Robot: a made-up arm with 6 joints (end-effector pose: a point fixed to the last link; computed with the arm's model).
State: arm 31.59 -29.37 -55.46 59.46 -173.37 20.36
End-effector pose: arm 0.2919 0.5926 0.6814 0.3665 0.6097 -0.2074 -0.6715
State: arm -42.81 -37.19 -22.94 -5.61 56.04 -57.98
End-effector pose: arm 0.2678 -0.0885 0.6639 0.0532 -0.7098 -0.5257 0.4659
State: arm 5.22 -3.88 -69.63 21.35 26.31 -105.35
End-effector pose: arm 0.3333 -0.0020 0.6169 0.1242 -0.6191 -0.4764 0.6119
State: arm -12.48 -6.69 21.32 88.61 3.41 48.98
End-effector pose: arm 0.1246 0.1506 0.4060 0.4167 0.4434 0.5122 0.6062
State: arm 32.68 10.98 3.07 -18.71 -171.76 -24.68
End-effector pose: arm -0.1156 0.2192 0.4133 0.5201 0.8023 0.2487 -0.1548
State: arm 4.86 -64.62 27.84 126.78 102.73 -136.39
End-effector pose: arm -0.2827 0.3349 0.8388 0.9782 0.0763 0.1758 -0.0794
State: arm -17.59 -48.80 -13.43 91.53 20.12 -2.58
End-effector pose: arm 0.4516 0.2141 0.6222 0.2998 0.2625 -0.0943 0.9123
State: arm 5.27 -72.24 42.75 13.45 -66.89 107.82
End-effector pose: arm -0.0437 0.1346 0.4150 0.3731 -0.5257 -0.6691 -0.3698
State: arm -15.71 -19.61 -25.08 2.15 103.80 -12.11
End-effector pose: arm 0.3849 0.1542 0.6523 0.0022 -0.5219 -0.2300 0.8214
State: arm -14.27 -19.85 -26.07 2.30 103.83 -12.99
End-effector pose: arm 0.3833 0.1606 0.6538 0.0052 0.5236 0.2356 -0.8187
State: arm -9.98 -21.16 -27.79 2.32 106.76 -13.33
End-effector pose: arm 0.3729 0.1851 0.6620 0.0267 0.5377 0.2422 -0.8071
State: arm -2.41 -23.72 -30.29 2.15 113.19 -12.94
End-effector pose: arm 0.3484 0.2282 0.6766 0.0608 0.5652 0.2509 -0.7835
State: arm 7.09 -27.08 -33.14 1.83 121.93 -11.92
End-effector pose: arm 0.3093 0.2777 0.6934 0.0955 0.5987 0.2629 -0.7505
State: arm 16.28 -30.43 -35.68 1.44 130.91 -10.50
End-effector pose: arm 0.2643 0.3190 0.7078 0.1197 0.6291 0.2760 -0.7167
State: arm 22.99 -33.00 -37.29 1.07 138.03 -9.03
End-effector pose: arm 0.2270 0.3442 0.7177 0.1304 0.6508 0.2861 -0.6910
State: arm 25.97 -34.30 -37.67 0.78 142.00 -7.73
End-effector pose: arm 0.2078 0.3537 0.7228 0.1304 0.6628 0.2896 -0.6781
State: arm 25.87 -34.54 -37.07 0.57 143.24 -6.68
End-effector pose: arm 0.2051 0.3528 0.7245 0.1246 0.6677 0.2871 -0.6754
